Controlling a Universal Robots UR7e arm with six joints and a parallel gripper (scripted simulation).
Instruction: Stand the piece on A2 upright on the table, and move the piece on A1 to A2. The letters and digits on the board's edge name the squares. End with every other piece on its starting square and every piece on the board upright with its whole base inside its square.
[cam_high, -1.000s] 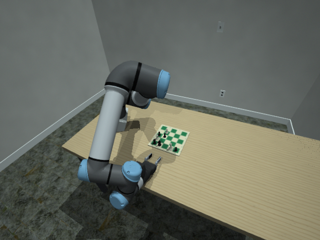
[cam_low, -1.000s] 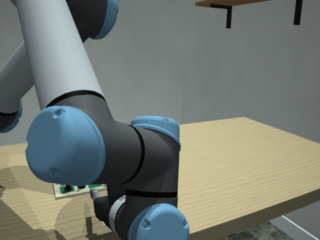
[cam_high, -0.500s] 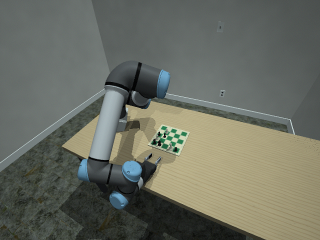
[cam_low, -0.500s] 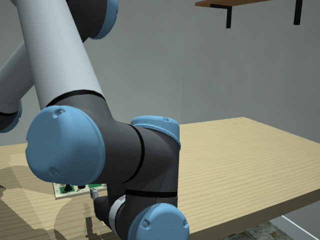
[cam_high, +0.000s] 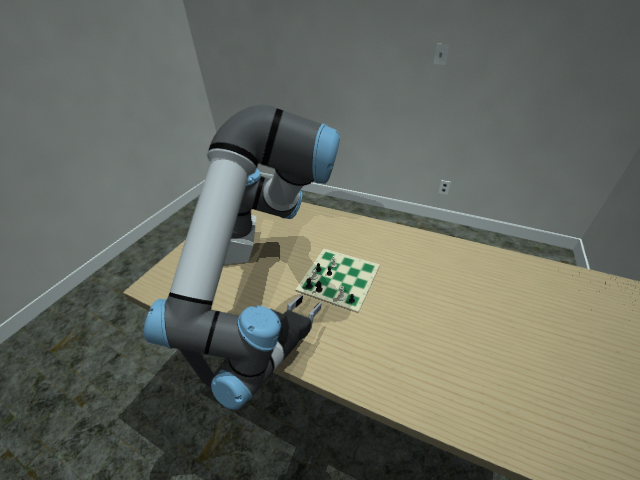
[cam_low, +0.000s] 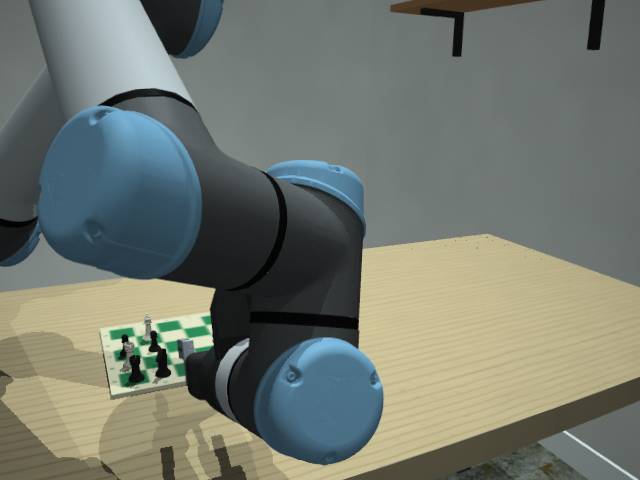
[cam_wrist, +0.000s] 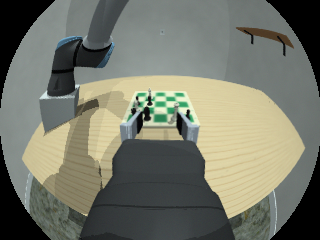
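The white chess piece is 140 mm to the left of my hand, 70 mm below it and 10 mm ahead of it. Round my hand: chessboard 210 mm to the left, 100 mm below, 40 mm behind.
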